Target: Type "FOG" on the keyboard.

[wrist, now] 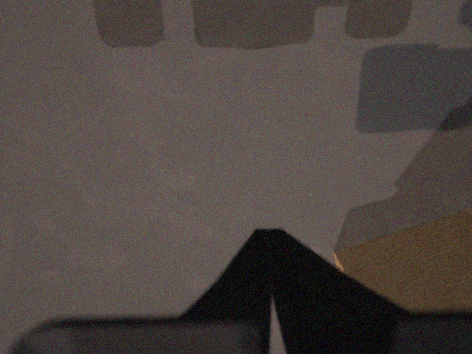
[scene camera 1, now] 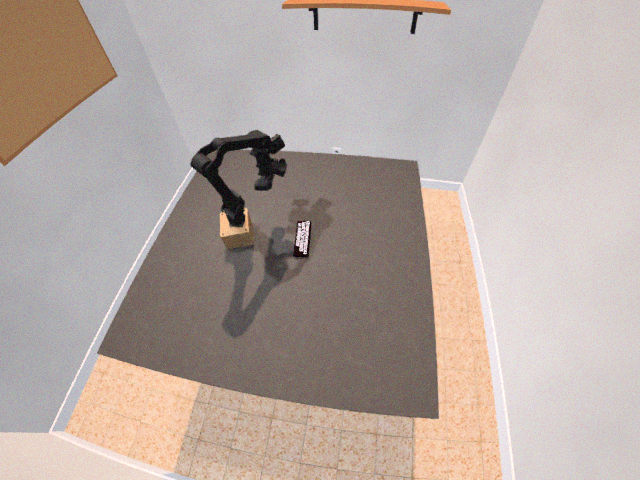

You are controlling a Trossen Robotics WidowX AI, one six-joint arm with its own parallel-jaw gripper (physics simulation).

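Pixels of known places: gripper, fingertip midpoint: (wrist: 267,241) (scene camera 1: 270,188); arm's base, link origin: (scene camera 1: 237,220).
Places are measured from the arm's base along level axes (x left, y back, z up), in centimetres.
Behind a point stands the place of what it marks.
A small dark keyboard (scene camera 1: 302,238) {x -4.0, y -28.3, z -8.4 cm} with white keys lies flat on the dark grey mat (scene camera 1: 356,330) {x -44.7, y -49.7, z -10.4 cm}, to the right of the arm's base. Its letters are too small to read in the scene view, and the keyboard does not show in the wrist view. My gripper (scene camera 1: 262,187) {x 13.2, y -14.3, z 5.9 cm} (wrist: 267,241) {x 13.2, y -14.3, z 5.9 cm} is shut with nothing between its fingertips. In the scene view it appears raised above the mat, pointing down, up and to the left of the keyboard in the picture.
The arm stands on a wooden block (scene camera 1: 237,238) {x -6.8, y -0.3, z -3.9 cm} (wrist: 420,265) {x 1.5, y -4.6, z -5.4 cm} left of the keyboard. The arm's shadows fall across the mat around the keyboard. An orange shelf (scene camera 1: 367,6) hangs on the back wall, and a brown board (scene camera 1: 51,67) shows at the upper left.
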